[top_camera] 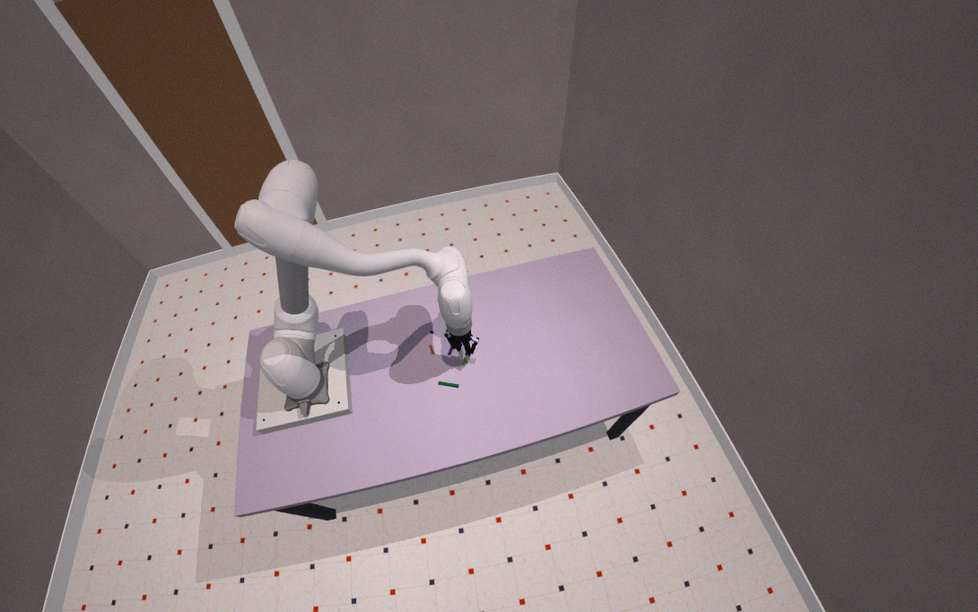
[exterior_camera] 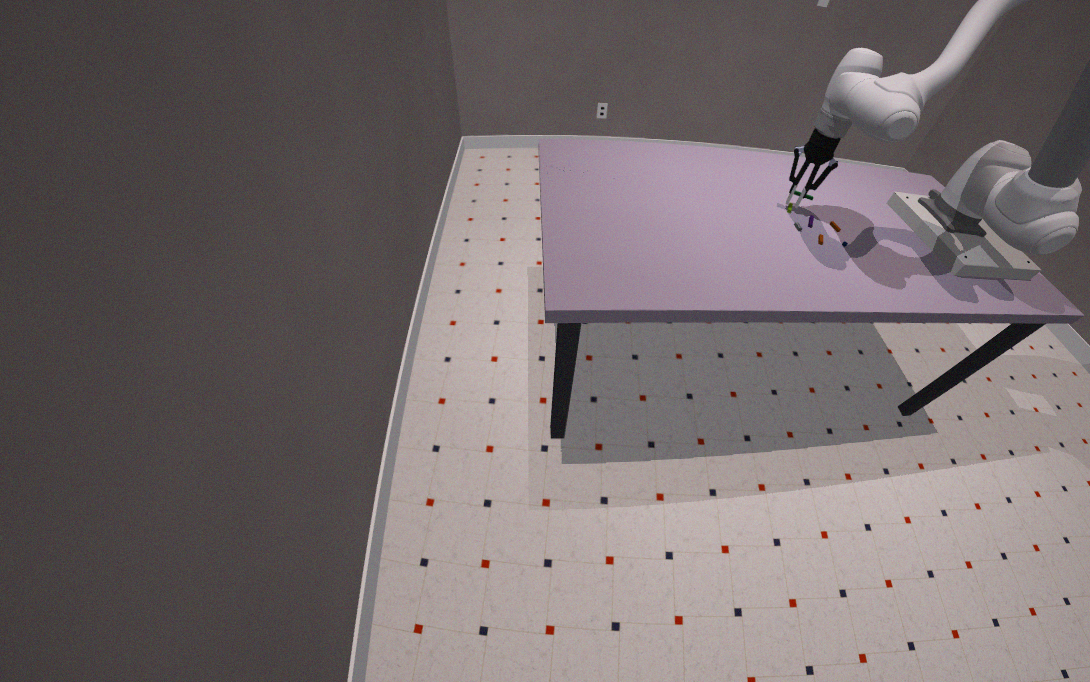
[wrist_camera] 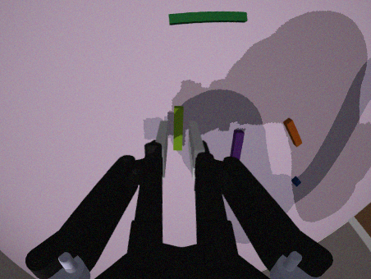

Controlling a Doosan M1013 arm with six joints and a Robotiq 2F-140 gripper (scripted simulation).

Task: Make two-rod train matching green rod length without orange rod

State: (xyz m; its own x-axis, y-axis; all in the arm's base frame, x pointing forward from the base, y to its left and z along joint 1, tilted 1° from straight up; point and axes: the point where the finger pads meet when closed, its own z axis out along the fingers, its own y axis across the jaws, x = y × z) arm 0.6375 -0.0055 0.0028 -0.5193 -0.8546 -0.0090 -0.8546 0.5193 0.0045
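My gripper is now 5 cm above the lime rod. From my hand the other things lie so: grey rod (2 cm ahead, 10 cm to the left, 5 cm below); purple rod (5 cm behind, 6 cm to the left, 5 cm below); green rod (9 cm behind, 9 cm to the right, 5 cm below).
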